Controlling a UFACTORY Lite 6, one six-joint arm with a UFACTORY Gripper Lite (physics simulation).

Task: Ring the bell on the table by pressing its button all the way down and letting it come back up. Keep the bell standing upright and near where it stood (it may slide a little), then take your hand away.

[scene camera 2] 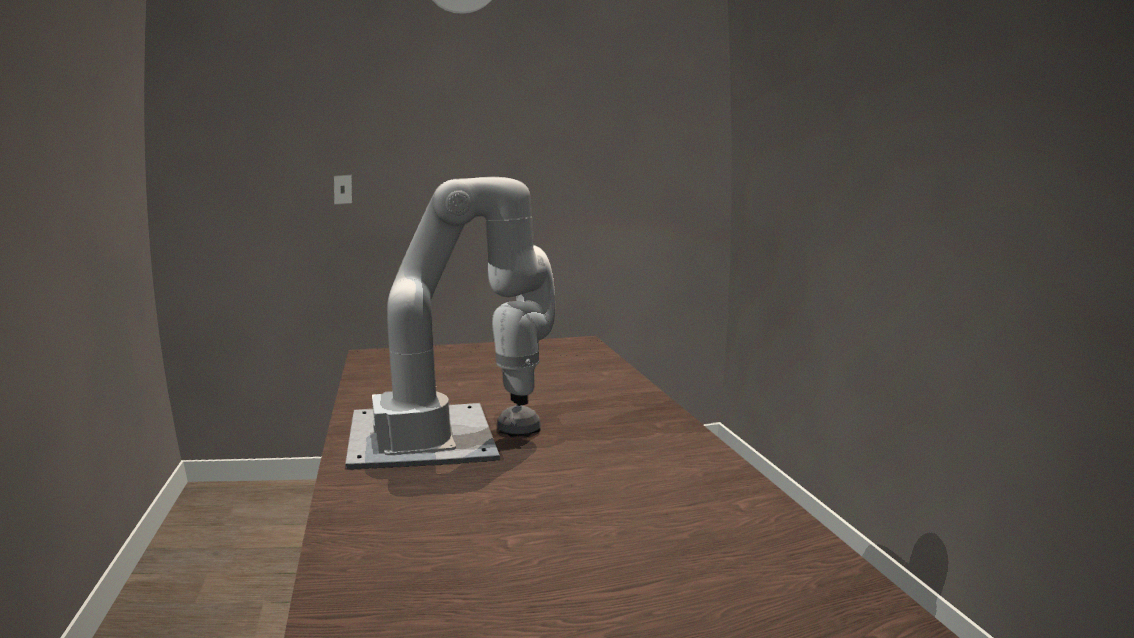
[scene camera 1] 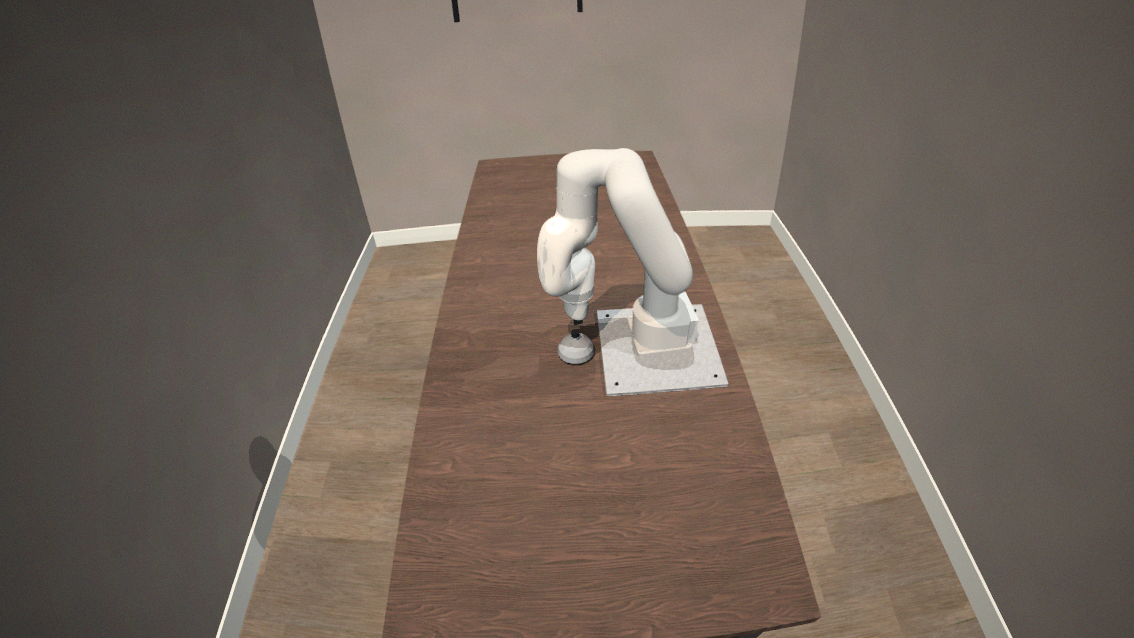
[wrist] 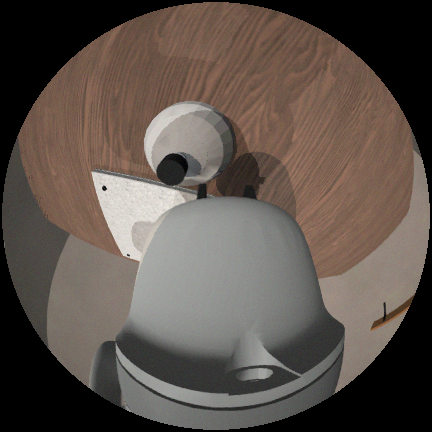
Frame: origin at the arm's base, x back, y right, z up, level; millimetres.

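Seen in the pictures: end effector, tool point: [scene camera 2: 519,397] [scene camera 1: 576,316] [wrist: 225,207]; arm's base, origin of the base link: [scene camera 2: 418,438] [scene camera 1: 657,333].
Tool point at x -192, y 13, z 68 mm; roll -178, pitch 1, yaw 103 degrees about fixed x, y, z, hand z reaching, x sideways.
Note:
Offsets run from my tool point to a thing's middle. Level surfaces: height alone.
The bell, a grey dome @(dx -7, dy -36, dz -45 mm) [scene camera 1: 575,352] [scene camera 2: 518,422] [wrist: 192,127], stands upright on the table beside the robot's base plate. Its black button @(dx -7, dy -36, dz -17 mm) [scene camera 1: 575,334] [wrist: 172,169] stands up from the top; in the scene camera 2 view it can hardly be told from the dark fingers. My gripper [scene camera 1: 577,321] [scene camera 2: 518,399] [wrist: 226,192] points down close above the bell, with a small gap over the button in the scene camera 1 view. In the wrist view its two black fingers are apart, with nothing seen between them, and the button shows to the left of and beyond them.
The light base plate [scene camera 1: 666,380] [scene camera 2: 420,457] [wrist: 120,200] carries the arm's base and lies close beside the bell. The brown wooden table @(dz -78 mm) [scene camera 1: 586,491] [scene camera 2: 594,523] [wrist: 340,210] reaches out on both sides of the arm.

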